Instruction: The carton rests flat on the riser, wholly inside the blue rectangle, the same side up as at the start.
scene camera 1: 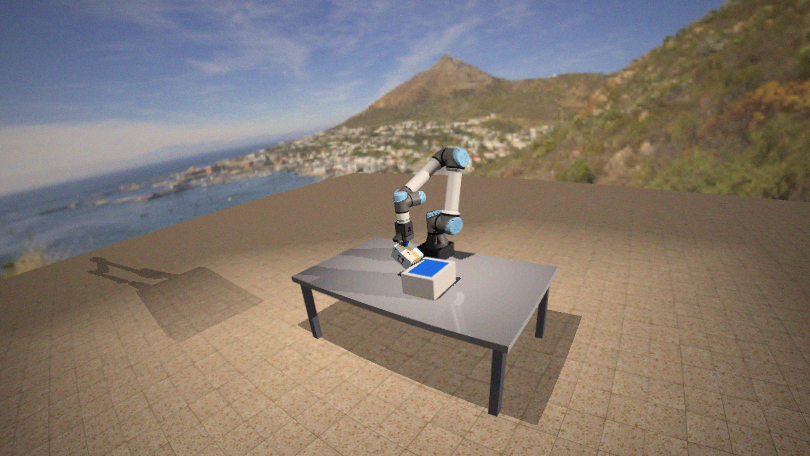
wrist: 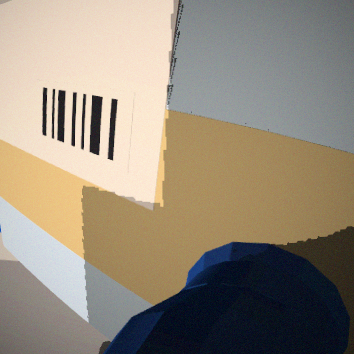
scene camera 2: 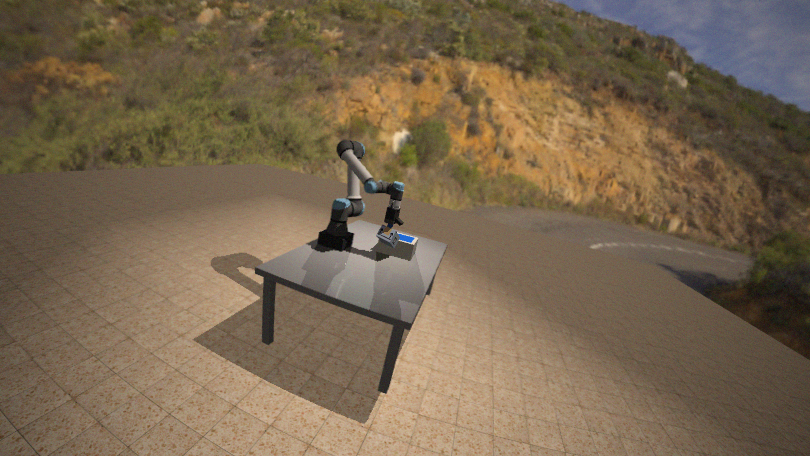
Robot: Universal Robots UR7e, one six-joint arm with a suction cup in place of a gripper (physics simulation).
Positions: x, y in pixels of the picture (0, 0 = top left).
Labels:
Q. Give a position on the suction cup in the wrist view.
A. At 240, 290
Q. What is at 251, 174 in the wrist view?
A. A carton.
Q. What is the suction cup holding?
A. A carton.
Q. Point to a riser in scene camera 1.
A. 428, 278

